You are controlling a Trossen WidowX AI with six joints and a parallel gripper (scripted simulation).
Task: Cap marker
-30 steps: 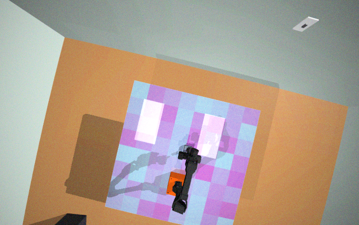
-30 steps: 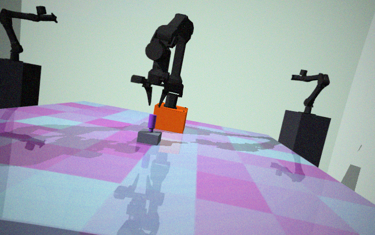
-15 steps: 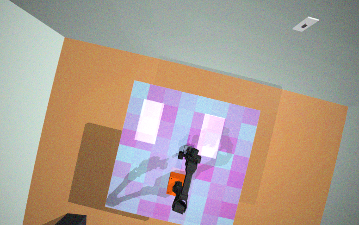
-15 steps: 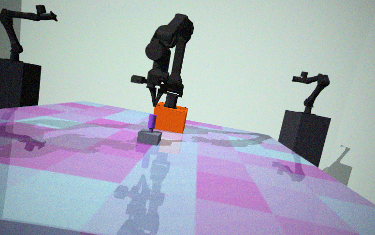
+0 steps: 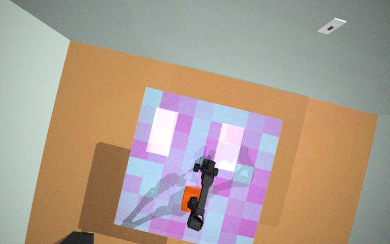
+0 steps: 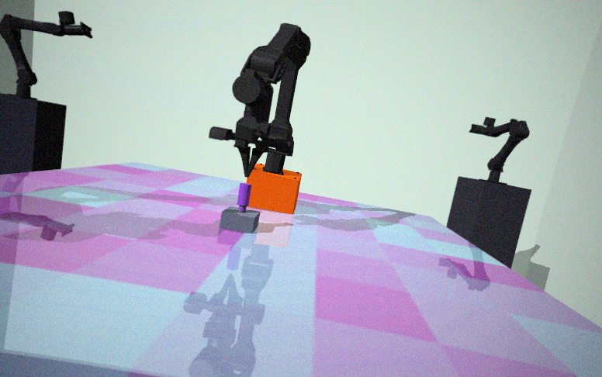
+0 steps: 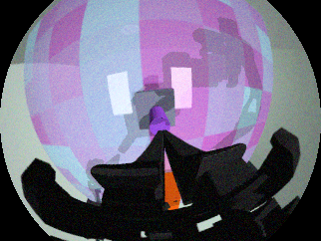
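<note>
Now: the purple cap 40 mm below my gripper tip. Also, from my gripper tip: grey holder block: 100 mm below.
</note>
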